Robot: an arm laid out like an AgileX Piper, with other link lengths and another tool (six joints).
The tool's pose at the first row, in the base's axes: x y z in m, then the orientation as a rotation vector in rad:
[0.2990, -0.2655, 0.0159, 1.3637, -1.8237, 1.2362]
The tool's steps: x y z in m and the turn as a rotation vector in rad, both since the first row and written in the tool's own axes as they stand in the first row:
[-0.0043, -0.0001, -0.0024, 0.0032, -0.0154, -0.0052]
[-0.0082, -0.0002, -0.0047, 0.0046, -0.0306, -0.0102]
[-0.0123, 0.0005, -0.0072, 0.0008, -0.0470, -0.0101]
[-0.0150, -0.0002, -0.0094, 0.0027, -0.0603, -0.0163]
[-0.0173, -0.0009, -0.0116, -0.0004, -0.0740, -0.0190]
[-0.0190, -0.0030, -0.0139, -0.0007, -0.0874, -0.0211]
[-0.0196, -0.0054, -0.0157, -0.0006, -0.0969, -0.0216]
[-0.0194, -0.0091, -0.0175, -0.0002, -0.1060, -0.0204]
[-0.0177, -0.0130, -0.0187, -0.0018, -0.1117, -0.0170]
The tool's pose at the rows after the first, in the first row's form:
[0.3003, -0.2615, 0.0134, 1.3825, -1.8283, 1.2297]
[0.3015, -0.2577, 0.0112, 1.4000, -1.8335, 1.2214]
[0.3020, -0.2536, 0.0086, 1.4118, -1.8460, 1.2094]
[0.3034, -0.2505, 0.0075, 1.4289, -1.8486, 1.2017]
[0.3046, -0.2476, 0.0068, 1.4409, -1.8564, 1.1902]
[0.3069, -0.2449, 0.0071, 1.4537, -1.8635, 1.1820]
[0.3092, -0.2432, 0.0082, 1.4623, -1.8693, 1.1770]
[0.3124, -0.2419, 0.0104, 1.4694, -1.8762, 1.1734]
[0.3154, -0.2418, 0.0137, 1.4708, -1.8838, 1.1705]

